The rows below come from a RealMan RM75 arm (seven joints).
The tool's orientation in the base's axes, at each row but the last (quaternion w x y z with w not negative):
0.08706 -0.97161 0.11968 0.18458
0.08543 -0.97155 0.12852 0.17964
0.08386 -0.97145 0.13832 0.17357
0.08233 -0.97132 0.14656 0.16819
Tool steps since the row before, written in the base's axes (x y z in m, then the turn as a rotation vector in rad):
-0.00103 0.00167 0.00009 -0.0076 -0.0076 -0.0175
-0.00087 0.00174 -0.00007 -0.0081 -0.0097 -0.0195
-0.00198 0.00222 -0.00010 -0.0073 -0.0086 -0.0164
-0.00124 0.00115 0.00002 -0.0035 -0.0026 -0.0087
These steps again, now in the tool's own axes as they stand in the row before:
-0.00130 -0.00134 0.00062 0.0013 0.0115 0.0170
-0.00114 -0.00140 0.00072 0.0020 0.0138 0.0185
-0.00228 -0.00150 0.00118 0.0014 0.0122 0.0157
-0.00142 -0.00070 0.00060 0.0006 0.0045 0.0086

